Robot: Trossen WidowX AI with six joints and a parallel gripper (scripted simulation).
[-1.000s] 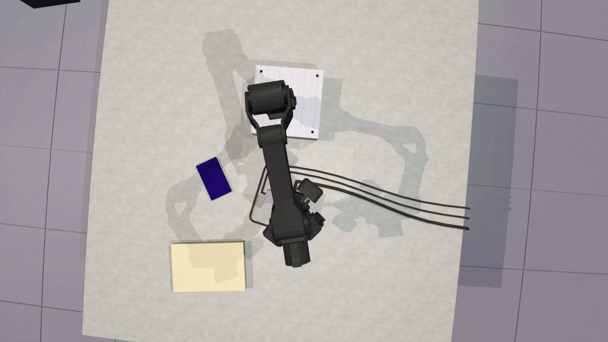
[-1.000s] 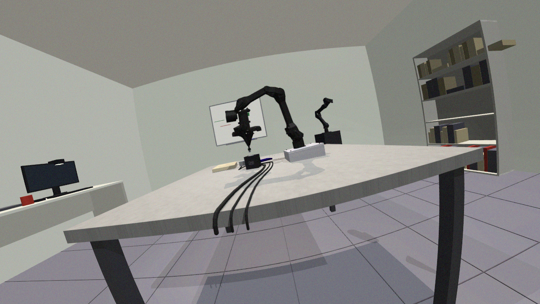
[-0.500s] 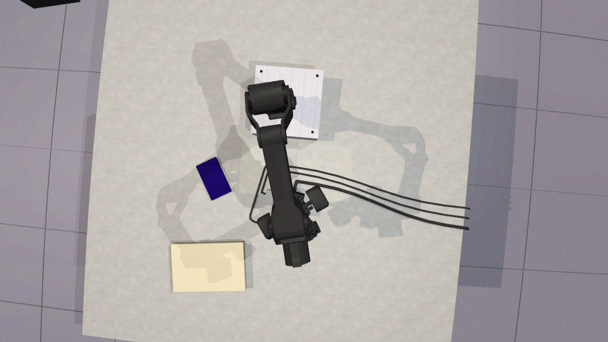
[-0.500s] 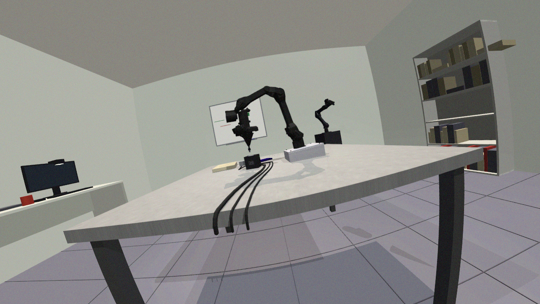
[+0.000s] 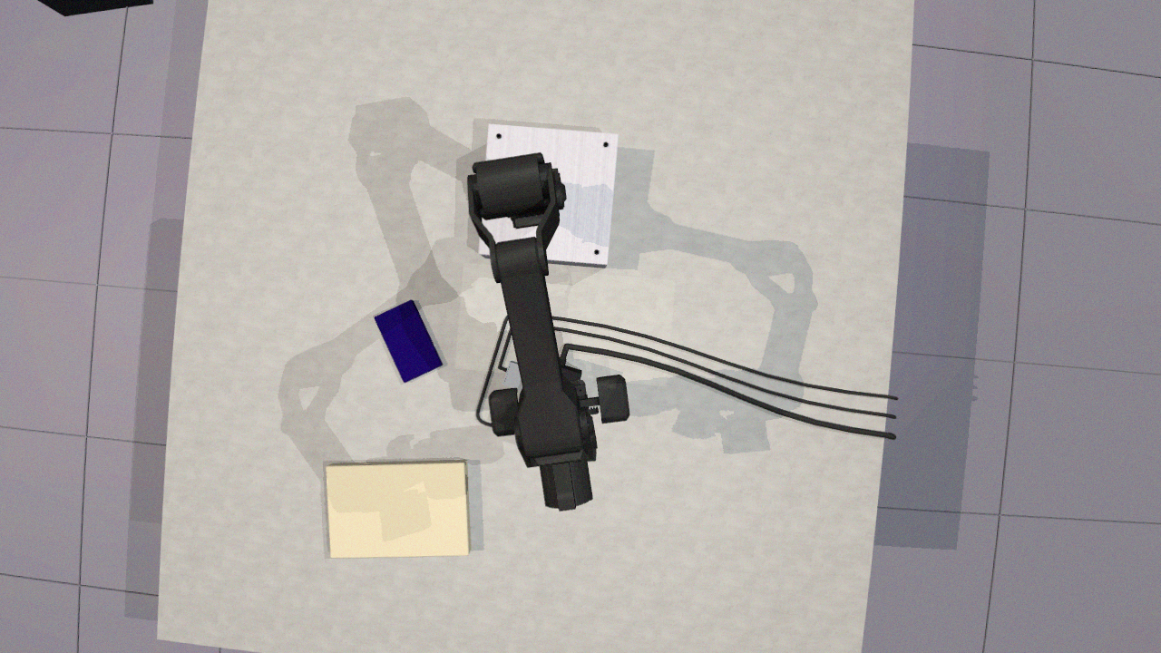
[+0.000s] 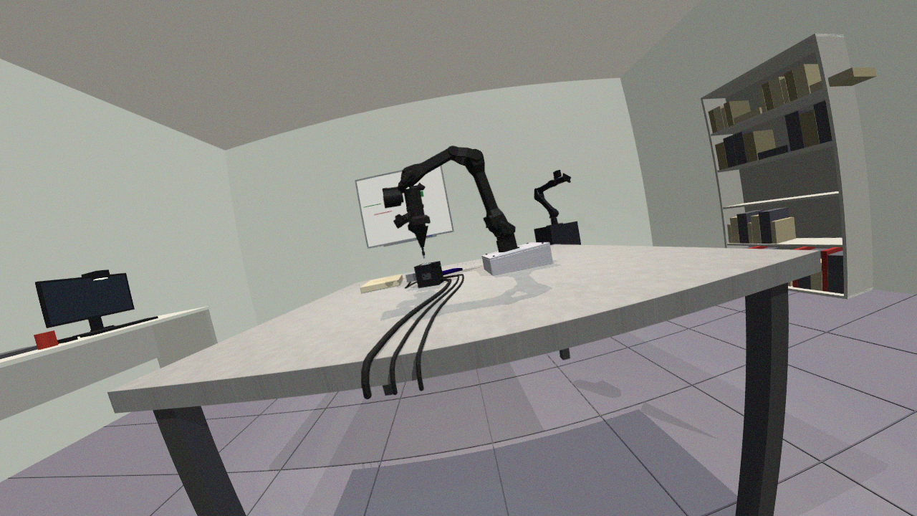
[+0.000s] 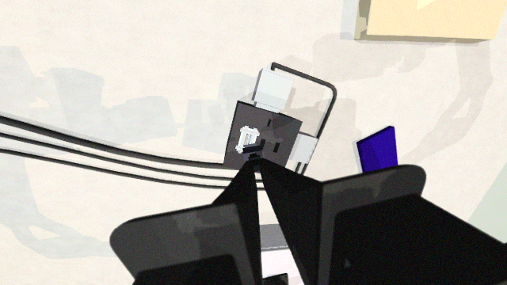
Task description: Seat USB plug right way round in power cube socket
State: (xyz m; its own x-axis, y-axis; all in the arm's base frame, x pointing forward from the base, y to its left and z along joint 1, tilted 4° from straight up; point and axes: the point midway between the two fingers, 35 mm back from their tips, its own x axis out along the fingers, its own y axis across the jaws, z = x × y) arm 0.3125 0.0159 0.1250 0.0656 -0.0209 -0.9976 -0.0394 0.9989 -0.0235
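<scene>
Now: the USB plug 2 cm below my gripper tip. Also, from my gripper tip: USB socket (7 cm below); flat blue object (11 cm behind, 27 cm to the right, 13 cm below); pad (19 cm ahead, 31 cm to the right, 12 cm below).
</scene>
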